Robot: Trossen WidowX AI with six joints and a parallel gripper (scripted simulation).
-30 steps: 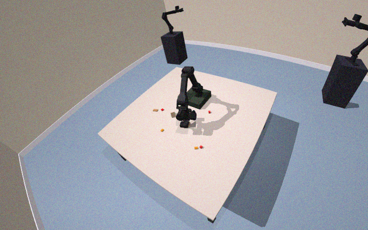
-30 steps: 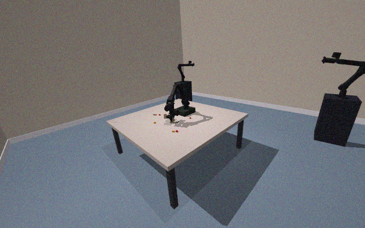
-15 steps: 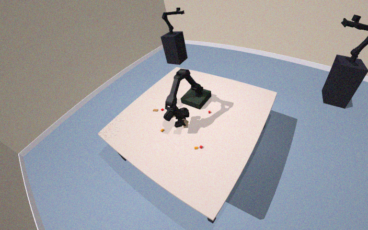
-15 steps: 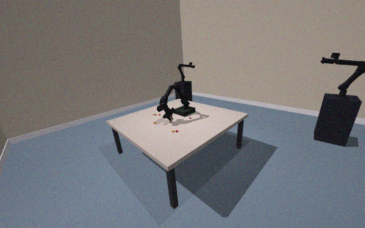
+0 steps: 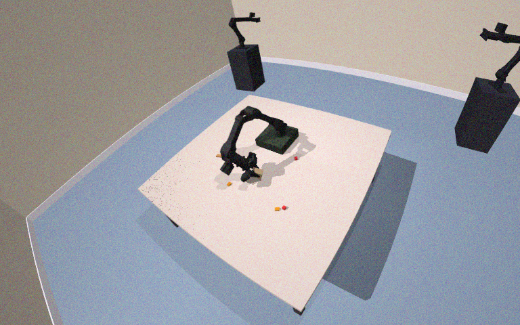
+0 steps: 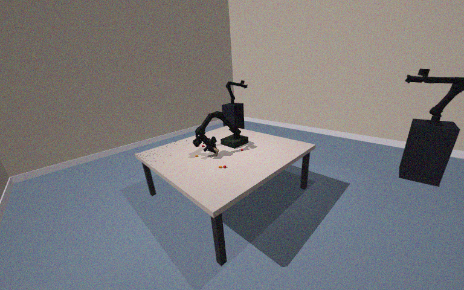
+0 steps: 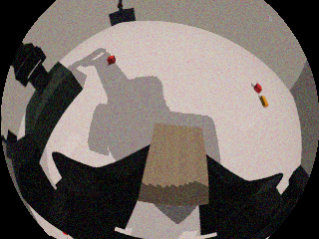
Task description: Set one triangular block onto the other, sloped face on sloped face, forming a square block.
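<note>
The triangular block lies 1 cm above my gripper tip.
</note>
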